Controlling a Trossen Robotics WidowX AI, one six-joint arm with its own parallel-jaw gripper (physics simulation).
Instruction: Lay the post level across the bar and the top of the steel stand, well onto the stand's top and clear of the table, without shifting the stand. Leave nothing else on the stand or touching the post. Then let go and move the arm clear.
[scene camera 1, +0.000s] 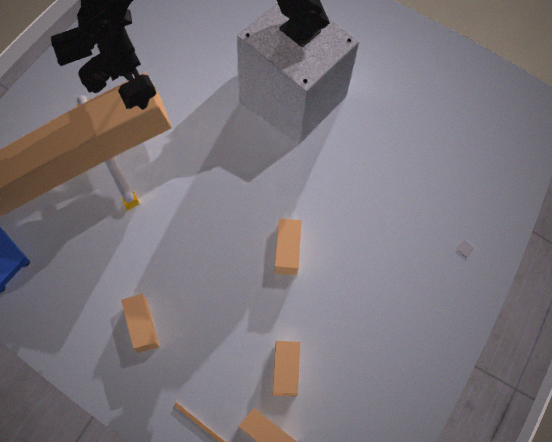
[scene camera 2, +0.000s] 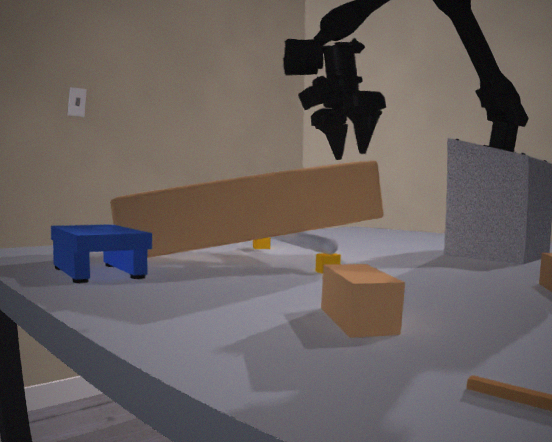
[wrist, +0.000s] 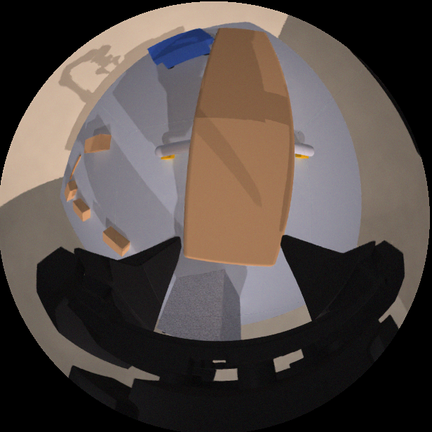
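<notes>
The long wooden post (scene camera 1: 65, 137) (scene camera 2: 250, 207) (wrist: 240, 175) slopes across the grey bar (scene camera 1: 118, 175) (scene camera 2: 327, 244) (wrist: 172, 148). Its end near the arm is raised off the table; its far end is low, behind the blue stand in scene camera 2. The blue four-legged stand (scene camera 1: 7, 260) (scene camera 2: 102, 231) (wrist: 180, 49), taken as the steel stand, is upright beside that low end, with no object visible on its top. Whether post and stand touch is unclear. My gripper (scene camera 1: 137, 95) (scene camera 2: 350, 155) (wrist: 233, 241) is open and empty above the raised end, its fingers spread across the post's width.
The arm stands on a speckled grey block (scene camera 1: 272, 75) (scene camera 2: 485, 200) (wrist: 200, 305). Several loose wooden blocks, including one (scene camera 1: 140, 325) (scene camera 2: 370, 300) (wrist: 97, 143), and a thin strip (scene camera 1: 199, 421) (scene camera 2: 510, 391) (wrist: 75, 166) lie on the table. Yellow feet (scene camera 1: 131, 201) (scene camera 2: 328, 263) support the bar.
</notes>
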